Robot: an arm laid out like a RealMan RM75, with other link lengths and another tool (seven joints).
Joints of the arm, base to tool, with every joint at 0 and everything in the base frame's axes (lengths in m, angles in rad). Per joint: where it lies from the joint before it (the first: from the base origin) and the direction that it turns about. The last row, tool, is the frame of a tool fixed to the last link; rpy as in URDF.
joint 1: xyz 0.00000 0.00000 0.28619 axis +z
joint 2: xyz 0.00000 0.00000 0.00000 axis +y
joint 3: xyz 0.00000 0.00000 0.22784 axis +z
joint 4: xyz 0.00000 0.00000 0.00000 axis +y
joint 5: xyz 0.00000 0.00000 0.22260 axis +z
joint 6: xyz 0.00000 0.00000 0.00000 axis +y
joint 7: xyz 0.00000 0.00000 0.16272 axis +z
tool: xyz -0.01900 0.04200 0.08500 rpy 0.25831 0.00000 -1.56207
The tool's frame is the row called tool.
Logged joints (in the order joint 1, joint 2, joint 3, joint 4, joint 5, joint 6, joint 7), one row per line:
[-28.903, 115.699, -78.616, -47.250, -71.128, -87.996, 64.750]
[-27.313, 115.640, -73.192, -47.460, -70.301, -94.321, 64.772]
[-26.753, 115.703, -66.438, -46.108, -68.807, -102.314, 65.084]
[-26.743, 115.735, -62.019, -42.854, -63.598, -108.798, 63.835]
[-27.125, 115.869, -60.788, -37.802, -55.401, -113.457, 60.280]
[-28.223, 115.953, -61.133, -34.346, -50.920, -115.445, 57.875]
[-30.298, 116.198, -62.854, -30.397, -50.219, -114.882, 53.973]
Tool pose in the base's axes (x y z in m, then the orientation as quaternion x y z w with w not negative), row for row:
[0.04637, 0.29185, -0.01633, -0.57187, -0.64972, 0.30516, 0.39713]
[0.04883, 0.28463, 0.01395, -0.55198, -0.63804, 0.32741, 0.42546]
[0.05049, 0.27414, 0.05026, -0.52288, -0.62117, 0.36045, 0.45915]
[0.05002, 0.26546, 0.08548, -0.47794, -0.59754, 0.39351, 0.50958]
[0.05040, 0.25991, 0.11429, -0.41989, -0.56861, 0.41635, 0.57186]
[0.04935, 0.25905, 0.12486, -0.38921, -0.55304, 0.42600, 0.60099]
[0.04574, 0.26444, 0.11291, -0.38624, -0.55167, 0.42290, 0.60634]
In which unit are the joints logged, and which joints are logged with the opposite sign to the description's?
The joints are logged in degrees. Opposite sign: joint 1.
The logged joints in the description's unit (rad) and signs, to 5 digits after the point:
[0.50445, 2.01933, -1.37211, -0.82467, -1.24142, -1.53582, 1.13010]
[0.47670, 2.01830, -1.27744, -0.82833, -1.22698, -1.64621, 1.13048]
[0.46693, 2.01940, -1.15956, -0.80474, -1.20091, -1.78572, 1.13593]
[0.46675, 2.01996, -1.08244, -0.74794, -1.10999, -1.89888, 1.11413]
[0.47342, 2.02230, -1.06095, -0.65977, -0.96693, -1.98020, 1.05208]
[0.49258, 2.02376, -1.06697, -0.59945, -0.88872, -2.01490, 1.01011]
[0.52880, 2.02804, -1.09701, -0.53053, -0.87649, -2.00507, 0.94201]

